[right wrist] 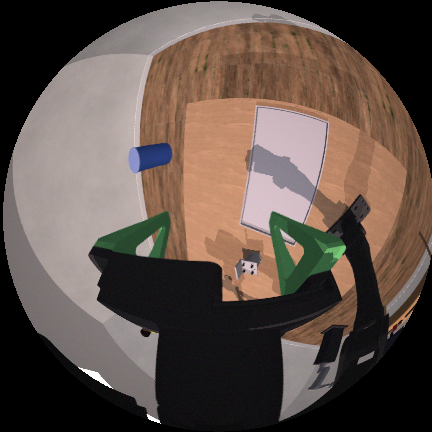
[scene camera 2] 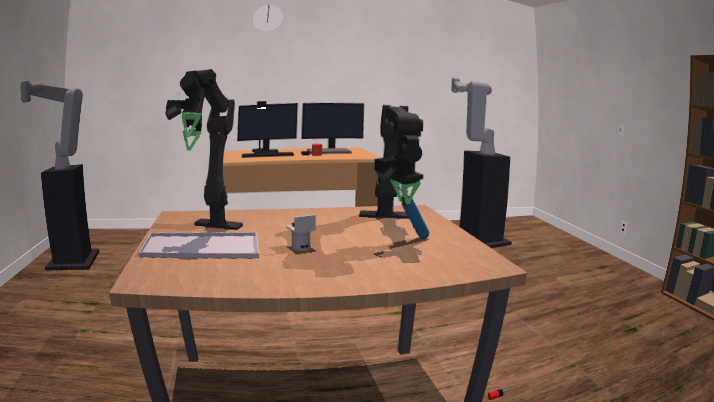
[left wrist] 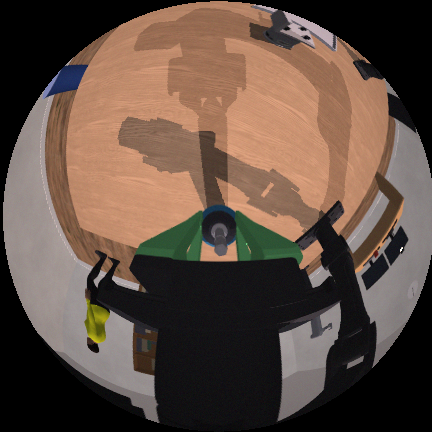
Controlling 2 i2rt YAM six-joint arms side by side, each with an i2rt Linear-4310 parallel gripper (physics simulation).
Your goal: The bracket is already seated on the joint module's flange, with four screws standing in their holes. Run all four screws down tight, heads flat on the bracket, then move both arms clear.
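Places are measured from the left arm's base along level axes (x back, y right, z up), in centimetres.
Pixels of known places: left gripper, between the fingertips: (scene camera 2: 404, 202) (left wrist: 218, 216); right gripper, between the fingertips: (right wrist: 219, 216) (scene camera 2: 188, 143); left arm's base, origin of its link: (scene camera 2: 385, 215) (left wrist: 320, 226); right arm's base, origin of its link: (right wrist: 347, 222) (scene camera 2: 218, 225).
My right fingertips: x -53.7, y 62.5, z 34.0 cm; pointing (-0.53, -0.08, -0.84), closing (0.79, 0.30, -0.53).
Ahead of a thing's pixels: the offset from my right fingertips to its middle.
The light grey bracket {dx +9.6, dy -35.7, dz -25.8 cm} (scene camera 2: 305, 223) (left wrist: 298, 34) (right wrist: 247, 268) sits on the grey joint module {dx +9.5, dy -35.7, dz -30.8 cm} (scene camera 2: 301, 242) (left wrist: 276, 38) (right wrist: 255, 258), mid-table. Dark screw heads show on it in both wrist views; their height is too small to tell. My left gripper (scene camera 2: 407, 201) (left wrist: 218, 216) is shut on the blue driver {dx +19.9, dy -70.2, dz -23.7 cm} (scene camera 2: 418, 223) (left wrist: 218, 225), above the table to the right of the module in scene camera 2. The driver's handle slants down to the right there; its grey shaft points towards the left wrist camera. My right gripper (scene camera 2: 189, 146) (right wrist: 219, 216) is open and empty, high above the tray.
The shallow tray {dx +1.8, dy -1.6, dz -33.2 cm} (scene camera 2: 230, 245) (left wrist: 327, 36) (right wrist: 290, 130) lies at the table's left in scene camera 2. A red-handled screwdriver {dx +4.5, dy -112.4, dz -94.4 cm} (scene camera 2: 495, 394) lies on the floor by the front right table leg. A blue cylinder (left wrist: 70, 78) (right wrist: 152, 157) stands beyond the table edge. A person in yellow (left wrist: 96, 320) stands beyond the table.
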